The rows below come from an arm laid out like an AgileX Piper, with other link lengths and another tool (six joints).
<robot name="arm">
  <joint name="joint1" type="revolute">
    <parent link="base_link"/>
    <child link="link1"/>
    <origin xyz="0 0 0.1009"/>
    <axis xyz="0 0 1"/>
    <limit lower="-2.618" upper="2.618"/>
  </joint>
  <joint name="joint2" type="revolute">
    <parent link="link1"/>
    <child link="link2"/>
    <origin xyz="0 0 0"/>
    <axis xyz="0 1 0"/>
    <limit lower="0" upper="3.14"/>
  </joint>
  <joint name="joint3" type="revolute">
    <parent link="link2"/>
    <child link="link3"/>
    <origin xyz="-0.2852 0 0.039"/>
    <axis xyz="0 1 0"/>
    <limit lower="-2.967" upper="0"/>
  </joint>
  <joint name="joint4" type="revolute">
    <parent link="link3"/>
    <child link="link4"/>
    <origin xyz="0.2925 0 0.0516"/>
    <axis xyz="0.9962 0 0.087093"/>
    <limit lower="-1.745" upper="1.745"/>
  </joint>
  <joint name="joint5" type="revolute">
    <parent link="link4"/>
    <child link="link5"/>
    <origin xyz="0 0 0"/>
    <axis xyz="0 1 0"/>
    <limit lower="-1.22" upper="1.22"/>
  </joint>
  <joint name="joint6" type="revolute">
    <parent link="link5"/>
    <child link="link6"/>
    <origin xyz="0.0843 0 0.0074"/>
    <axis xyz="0.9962 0 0.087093"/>
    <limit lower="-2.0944" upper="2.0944"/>
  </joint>
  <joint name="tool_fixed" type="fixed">
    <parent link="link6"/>
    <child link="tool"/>
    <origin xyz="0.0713 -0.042 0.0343" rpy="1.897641 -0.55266 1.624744"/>
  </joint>
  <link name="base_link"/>
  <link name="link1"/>
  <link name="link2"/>
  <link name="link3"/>
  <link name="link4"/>
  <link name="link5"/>
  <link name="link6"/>
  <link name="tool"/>
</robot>
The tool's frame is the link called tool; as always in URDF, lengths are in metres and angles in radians.
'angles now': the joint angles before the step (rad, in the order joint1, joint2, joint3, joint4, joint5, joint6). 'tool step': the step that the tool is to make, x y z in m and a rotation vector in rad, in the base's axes. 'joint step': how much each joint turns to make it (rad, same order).
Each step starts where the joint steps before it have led.
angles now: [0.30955, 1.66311, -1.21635, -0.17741, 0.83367, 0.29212]
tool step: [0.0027, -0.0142, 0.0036, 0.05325, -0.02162, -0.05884]
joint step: [-0.04506, -0.01147, 0.00110, 0.04574, -0.02555, 0.00176]
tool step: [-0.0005, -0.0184, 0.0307, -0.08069, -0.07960, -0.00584]
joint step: [-0.01368, -0.05598, -0.00050, -0.11777, 0.00449, 0.03195]
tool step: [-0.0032, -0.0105, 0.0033, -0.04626, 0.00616, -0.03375]
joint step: [-0.00388, -0.00437, 0.00014, -0.06361, 0.03214, 0.04535]
